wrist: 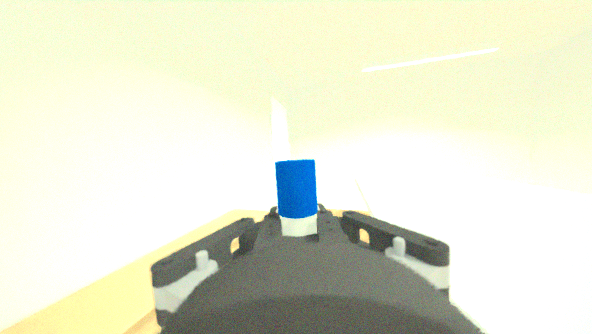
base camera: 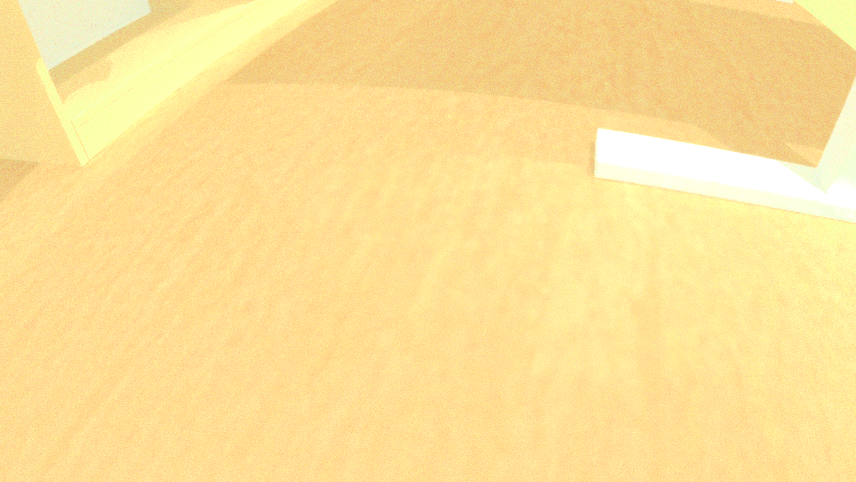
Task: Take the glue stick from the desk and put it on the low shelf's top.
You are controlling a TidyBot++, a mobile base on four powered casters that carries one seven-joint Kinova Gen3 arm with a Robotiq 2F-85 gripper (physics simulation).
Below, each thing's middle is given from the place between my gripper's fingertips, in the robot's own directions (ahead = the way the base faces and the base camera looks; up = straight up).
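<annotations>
The glue stick (wrist: 295,179) is behind my hand by 50 mm.
</annotations>
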